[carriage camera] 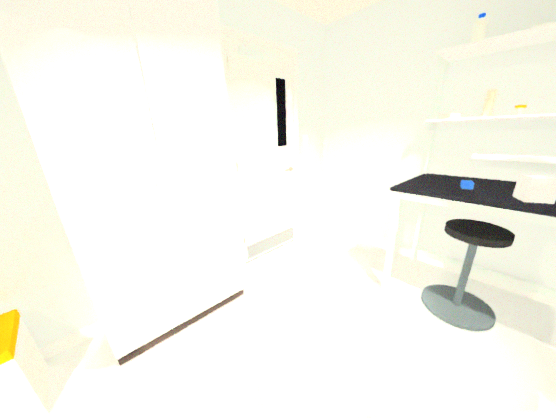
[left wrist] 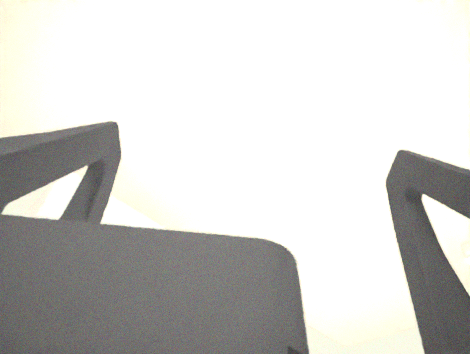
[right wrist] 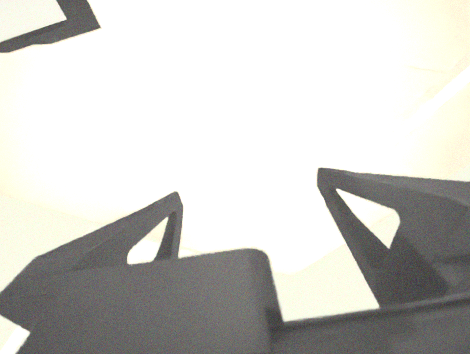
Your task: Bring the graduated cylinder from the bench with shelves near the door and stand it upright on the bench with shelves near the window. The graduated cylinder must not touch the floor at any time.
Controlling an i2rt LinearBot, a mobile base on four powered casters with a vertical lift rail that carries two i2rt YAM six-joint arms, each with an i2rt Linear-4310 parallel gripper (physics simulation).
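Places are measured from the left arm's base along level axes (x up, y ahead, z left), in centimetres.
Where they show: left gripper, fingertip midpoint: (left wrist: 256,152); right gripper, fingertip midpoint: (right wrist: 247,187).
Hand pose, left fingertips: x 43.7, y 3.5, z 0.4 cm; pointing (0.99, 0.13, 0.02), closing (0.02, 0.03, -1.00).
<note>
After its pixels a point has its place.
A bench with a black top (carriage camera: 432,185) {x 2.8, y 144.5, z -147.3 cm} and shelves stands at the right in the carriage view. I cannot tell whether it is the one near the door or the one near the window. A pale, narrow upright object (carriage camera: 490,103) {x 57.5, y 157.0, z -187.4 cm} stands on its middle shelf (carriage camera: 505,118) {x 46.6, y 137.7, z -181.7 cm}; it is too washed out to identify as the graduated cylinder. My left gripper (left wrist: 256,152) {x 43.7, y 3.5, z 0.4 cm} is open and empty in the left wrist view. My right gripper (right wrist: 247,187) {x 43.6, y 3.1, z -67.0 cm} is open and empty in the right wrist view. Both are away from the bench, against a glaring white background.
A stool (carriage camera: 479,233) {x -22.6, y 115.9, z -163.2 cm} stands before the bench. A blue block (carriage camera: 467,184) {x 5.9, y 131.9, z -161.8 cm} and a pale box (carriage camera: 535,189) {x 10.0, y 100.3, z -170.7 cm} are on its top. A blue-capped bottle (carriage camera: 479,30) {x 102.0, y 160.5, z -171.4 cm} stands on the upper shelf. A tall white cabinet (carriage camera: 165,200) {x 8.2, y 113.1, z 29.2 cm} fills the left. A yellow-topped object (carriage camera: 8,335) {x -43.6, y 71.1, z 96.1 cm} is at lower left.
</note>
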